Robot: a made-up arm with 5 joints.
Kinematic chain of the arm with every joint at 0, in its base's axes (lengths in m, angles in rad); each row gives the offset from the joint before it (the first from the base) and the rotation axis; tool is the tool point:
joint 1: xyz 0 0 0.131 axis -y
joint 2: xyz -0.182 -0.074 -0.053 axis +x
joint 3: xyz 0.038 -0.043 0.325 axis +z
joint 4: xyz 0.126 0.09 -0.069 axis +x
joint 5: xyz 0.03 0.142 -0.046 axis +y
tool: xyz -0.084 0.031 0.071
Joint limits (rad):
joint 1: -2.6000..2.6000
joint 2: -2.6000..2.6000
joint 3: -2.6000..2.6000
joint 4: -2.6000..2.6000
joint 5: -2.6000..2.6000
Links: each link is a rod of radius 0.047 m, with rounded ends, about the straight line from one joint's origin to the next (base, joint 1, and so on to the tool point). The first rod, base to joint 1, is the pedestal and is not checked.
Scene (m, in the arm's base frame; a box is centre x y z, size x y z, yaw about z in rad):
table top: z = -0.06
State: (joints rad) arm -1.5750 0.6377 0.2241 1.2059 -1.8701
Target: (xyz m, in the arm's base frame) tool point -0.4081 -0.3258 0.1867
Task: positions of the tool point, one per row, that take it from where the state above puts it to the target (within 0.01 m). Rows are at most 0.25 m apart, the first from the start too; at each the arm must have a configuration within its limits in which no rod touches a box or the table.
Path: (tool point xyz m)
1: 0.3265 -0.1250 0.3882
2: 0.1876 -0.1748 0.5047
3: 0.0060 -0.2244 0.5477
4: -0.1808 -0.2690 0.5023
5: -0.3306 -0.3041 0.3735
6: -0.4081 -0.3258 0.1867

